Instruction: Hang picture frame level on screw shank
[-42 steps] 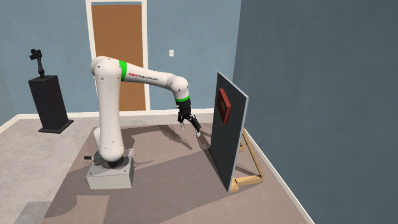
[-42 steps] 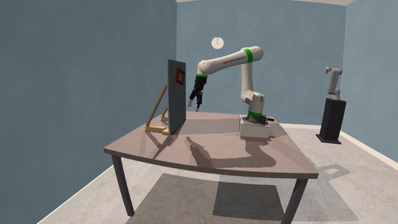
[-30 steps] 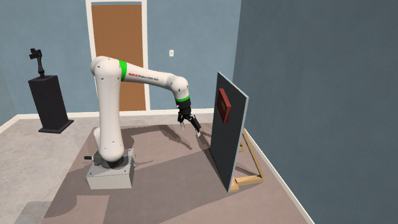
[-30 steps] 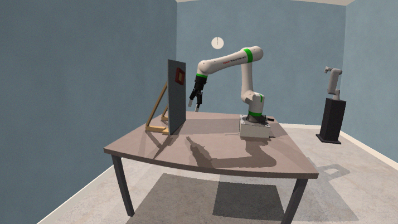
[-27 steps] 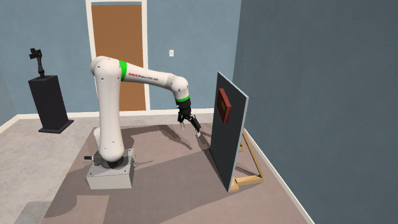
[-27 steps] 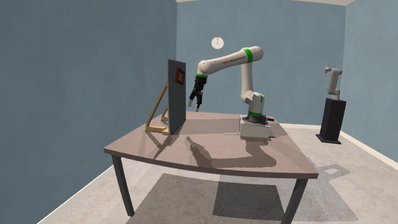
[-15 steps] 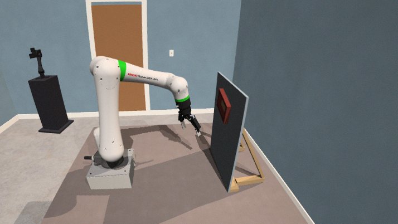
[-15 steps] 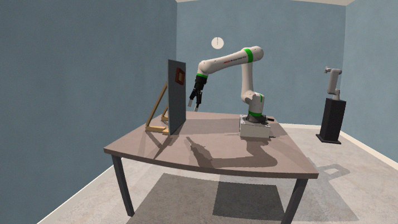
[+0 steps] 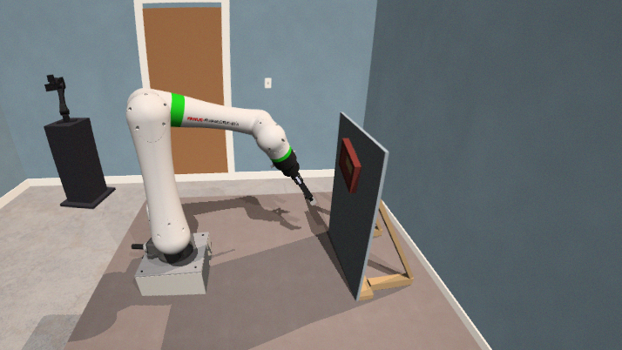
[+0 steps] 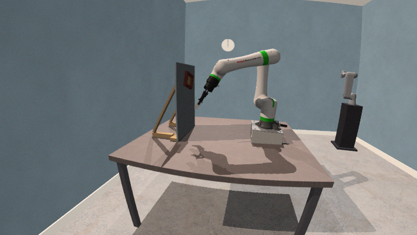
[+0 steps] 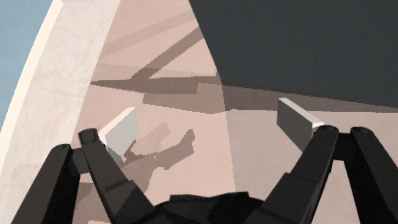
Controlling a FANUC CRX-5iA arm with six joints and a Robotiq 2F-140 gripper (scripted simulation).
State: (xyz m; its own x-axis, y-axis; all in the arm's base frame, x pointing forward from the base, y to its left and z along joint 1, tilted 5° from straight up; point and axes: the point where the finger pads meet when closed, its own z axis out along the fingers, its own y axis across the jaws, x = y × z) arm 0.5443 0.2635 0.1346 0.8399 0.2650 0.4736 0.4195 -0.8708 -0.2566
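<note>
The picture frame lies 21 cm above my hand, 16 cm ahead of it and 15 cm to the right of it. The rest, counted from my hand: grey board: 18 cm ahead, 15 cm to the right, 4 cm above.
</note>
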